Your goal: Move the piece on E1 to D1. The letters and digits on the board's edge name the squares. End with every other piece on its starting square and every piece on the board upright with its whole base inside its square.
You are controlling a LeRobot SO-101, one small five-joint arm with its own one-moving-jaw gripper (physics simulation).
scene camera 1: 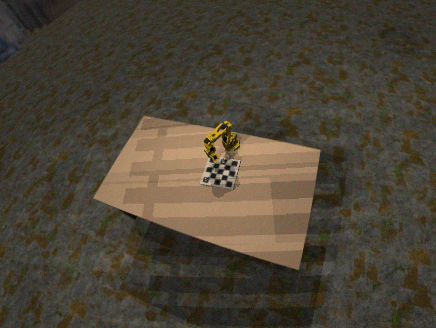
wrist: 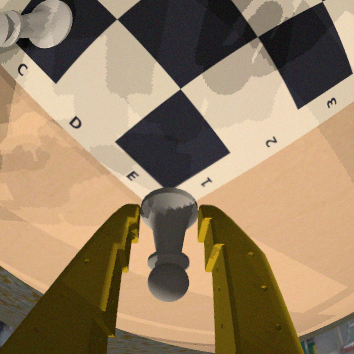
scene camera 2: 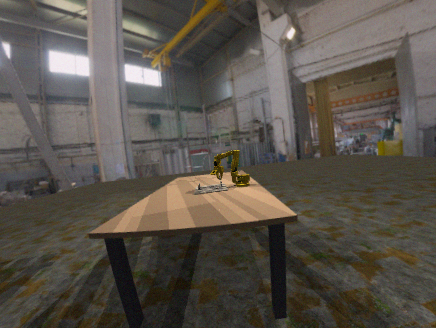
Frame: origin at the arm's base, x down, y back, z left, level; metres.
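Where they show: hand, its tool point: (wrist: 138, 218) (scene camera 2: 220, 178); arm's base, origin of its link: (scene camera 1: 231, 147) (scene camera 2: 239, 185).
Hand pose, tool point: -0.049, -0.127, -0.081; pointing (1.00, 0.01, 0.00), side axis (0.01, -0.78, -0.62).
Things, the pixels of their centre, and the offset from my tool point, as dx, dy, dz. "*": a spot on its surface instead. Level surfaces: height alone.
- grey pawn-like piece, middle of its body: (wrist: 168, 248) -0.009, -0.006, -0.007
- dark square E1, a spot on its surface: (wrist: 172, 142) * +0.043, -0.009, -0.004
- light square D1, a spot on its surface: (wrist: 117, 75) * +0.043, -0.009, +0.034
- board, middle of its body: (scene camera 1: 220, 171) (scene camera 2: 210, 188) +0.046, -0.078, +0.076
- pale piece, middle of its body: (wrist: 19, 26) (scene camera 1: 223, 160) +0.021, -0.001, +0.073
- wooden table, height of its surface: dx +0.049
The grey pawn-like piece (wrist: 169, 240) is between the jaws of my gripper (scene camera 1: 215, 159) (scene camera 2: 220, 178) (wrist: 169, 212), which is shut on it. In the wrist view its base points toward the board and its round head toward the camera. The piece is off the board surface, near the corner by E1. The dark square E1 (wrist: 172, 142) shows beyond its base, with no piece on it. The light square D1 (wrist: 117, 75) shows no piece. The board (scene camera 1: 223, 185) (scene camera 2: 212, 190) (wrist: 239, 161) lies flat on the table.
A pale piece (wrist: 47, 24) (scene camera 1: 223, 161) stands on C1, two squares from E1. A dark piece (scene camera 1: 206, 179) (scene camera 2: 199, 186) stands at another corner of the board. The wooden table (scene camera 1: 190, 220) (scene camera 2: 200, 220) extends around the board.
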